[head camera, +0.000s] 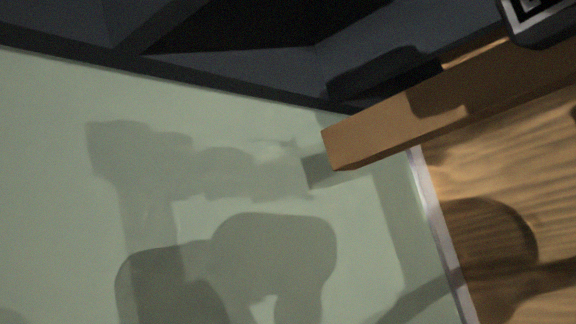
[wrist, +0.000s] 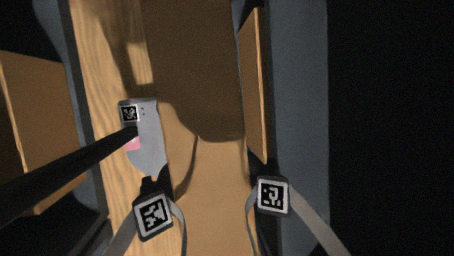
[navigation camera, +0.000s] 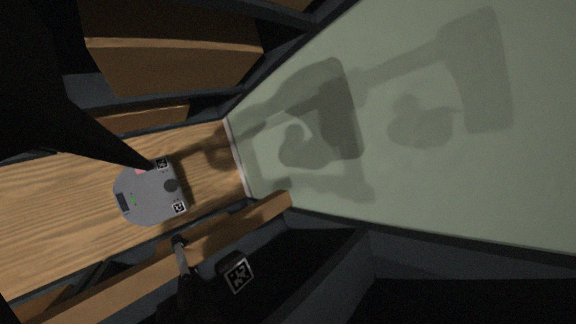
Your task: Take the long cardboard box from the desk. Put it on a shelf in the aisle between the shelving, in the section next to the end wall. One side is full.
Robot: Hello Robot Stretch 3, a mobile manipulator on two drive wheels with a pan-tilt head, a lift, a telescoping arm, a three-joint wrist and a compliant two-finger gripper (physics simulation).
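Where they show: gripper, between the fingertips: (wrist: 211, 172) (navigation camera: 184, 252); robot's base, origin of its link: (navigation camera: 170, 184).
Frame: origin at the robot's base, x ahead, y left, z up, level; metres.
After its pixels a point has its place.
Note:
The long cardboard box (head camera: 372, 127) @(x 0.228, y -0.123, z 0.836 m) (navigation camera: 267, 207) @(x 0.206, y -0.110, z 0.836 m) (wrist: 205, 75) @(x 0.053, y -0.129, z 0.838 m) is held off the floor, lengthwise along the aisle. One end points at the pale green end wall (head camera: 55, 105) @(x 0.474, y -0.229, z 1.032 m) (navigation camera: 450, 190) @(x 0.475, y -0.162, z 1.199 m). My gripper (navigation camera: 205, 251) (wrist: 211, 172) @(x -0.022, y -0.126, z 0.796 m) is shut on the box, with one finger on each side. In the head camera view part of one finger with its marker shows at the top right. In the navigation view the box overlaps the front of the lower shelving (navigation camera: 325, 280) @(x 0.207, y -0.280, z 0.991 m); how far it reaches in over a shelf I cannot tell. The box's rear part runs past the lower left corner there.
Opposite shelving at the navigation view's upper left holds large brown boxes (navigation camera: 175, 70) @(x 0.116, y 0.356, z 0.691 m). In the wrist view brown boxes stand on the left (wrist: 42, 115) @(x 0.027, y 0.358, z 0.244 m) and right (wrist: 255, 90) @(x 0.033, y -0.292, z 0.304 m). My grey base (navigation camera: 150, 195) @(x -0.108, y -0.013, z 0.160 m) (wrist: 147, 132) @(x -0.077, y 0.081, z 0.160 m) stands on the wood floor (navigation camera: 50, 195) @(x -0.556, y 0.152, z 0.001 m) between the shelving. A dark mast crosses in front.

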